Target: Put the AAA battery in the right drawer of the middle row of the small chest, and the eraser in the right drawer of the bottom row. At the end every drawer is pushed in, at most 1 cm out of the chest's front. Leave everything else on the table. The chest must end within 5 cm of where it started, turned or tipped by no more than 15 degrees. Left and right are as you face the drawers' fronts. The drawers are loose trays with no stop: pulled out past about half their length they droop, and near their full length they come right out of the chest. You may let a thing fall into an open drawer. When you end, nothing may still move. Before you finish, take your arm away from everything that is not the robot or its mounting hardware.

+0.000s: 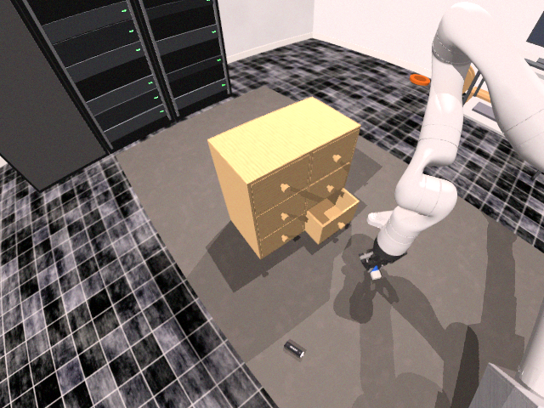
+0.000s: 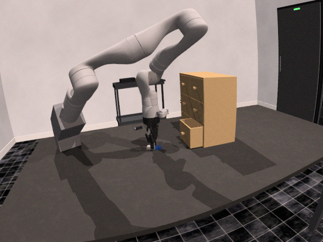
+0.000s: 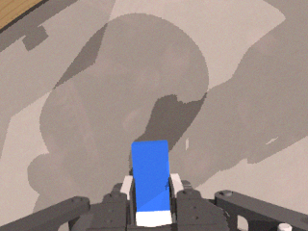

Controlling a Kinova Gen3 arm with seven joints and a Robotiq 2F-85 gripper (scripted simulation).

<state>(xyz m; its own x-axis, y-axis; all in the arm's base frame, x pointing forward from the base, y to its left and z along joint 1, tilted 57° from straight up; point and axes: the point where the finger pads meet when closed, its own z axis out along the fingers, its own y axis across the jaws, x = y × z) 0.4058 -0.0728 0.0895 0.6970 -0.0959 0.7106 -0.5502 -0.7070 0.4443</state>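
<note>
Right now my hand is 310 mm to the right of the dark AAA battery, 30 mm short of it and 10 mm above it. From my hand the other things lie so: green AAA battery (310 mm ahead, 100 mm above, 30 mm to the right); white eraser (20 mm below).
</note>
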